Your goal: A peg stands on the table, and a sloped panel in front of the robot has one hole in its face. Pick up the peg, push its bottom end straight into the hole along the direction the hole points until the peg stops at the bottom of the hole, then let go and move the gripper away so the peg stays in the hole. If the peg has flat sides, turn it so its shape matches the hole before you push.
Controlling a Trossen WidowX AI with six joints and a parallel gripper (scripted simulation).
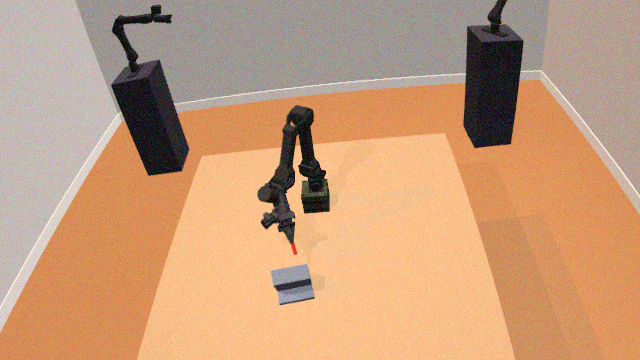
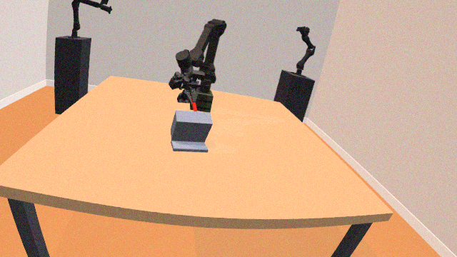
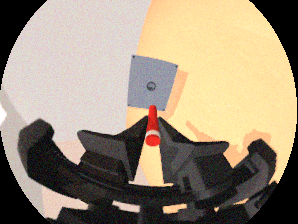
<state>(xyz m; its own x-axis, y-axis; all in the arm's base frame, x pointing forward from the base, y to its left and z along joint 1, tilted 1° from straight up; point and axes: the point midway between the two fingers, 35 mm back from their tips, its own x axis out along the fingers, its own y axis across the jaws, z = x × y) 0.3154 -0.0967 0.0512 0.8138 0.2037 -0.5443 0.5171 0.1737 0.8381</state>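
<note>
Now: the grey-blue sloped panel 110 mm ahead of my gripper tip, 50 mm below it and 10 mm to the right of it. Also, from my gripper tip: red peg 10 mm behind, 10 mm above; flat foot 140 mm ahead, 120 mm below, 10 mm to the right.
</note>
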